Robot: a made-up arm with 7 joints. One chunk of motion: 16 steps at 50 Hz.
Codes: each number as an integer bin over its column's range. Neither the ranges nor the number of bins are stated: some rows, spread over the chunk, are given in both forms.
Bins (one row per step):
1: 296 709 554 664 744 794 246
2: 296 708 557 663 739 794 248
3: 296 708 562 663 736 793 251
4: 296 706 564 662 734 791 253
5: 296 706 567 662 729 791 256
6: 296 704 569 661 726 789 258
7: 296 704 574 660 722 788 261
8: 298 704 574 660 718 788 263
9: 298 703 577 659 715 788 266
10: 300 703 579 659 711 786 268
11: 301 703 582 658 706 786 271
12: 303 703 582 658 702 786 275
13: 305 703 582 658 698 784 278
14: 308 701 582 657 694 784 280
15: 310 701 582 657 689 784 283
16: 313 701 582 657 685 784 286
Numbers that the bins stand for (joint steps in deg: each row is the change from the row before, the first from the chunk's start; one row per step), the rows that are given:
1: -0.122 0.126 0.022 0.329 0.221 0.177 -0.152
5: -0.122 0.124 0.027 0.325 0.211 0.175 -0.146
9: -0.121 0.122 0.031 0.319 0.201 0.173 -0.140
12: -0.118 0.122 0.033 0.317 0.192 0.172 -0.135
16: -0.112 0.121 0.033 0.315 0.180 0.171 -0.128
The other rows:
2: -0.122 0.125 0.023 0.327 0.218 0.177 -0.151
3: -0.122 0.125 0.025 0.327 0.216 0.176 -0.149
4: -0.122 0.124 0.026 0.325 0.214 0.175 -0.148
6: -0.122 0.123 0.028 0.323 0.209 0.174 -0.145
7: -0.122 0.123 0.030 0.321 0.206 0.173 -0.143
8: -0.121 0.123 0.030 0.321 0.203 0.173 -0.142
10: -0.120 0.122 0.032 0.319 0.198 0.172 -0.139
11: -0.119 0.122 0.033 0.317 0.195 0.172 -0.137
13: -0.117 0.122 0.033 0.317 0.189 0.171 -0.133
14: -0.115 0.121 0.033 0.315 0.186 0.171 -0.132
15: -0.114 0.121 0.033 0.315 0.183 0.171 -0.130

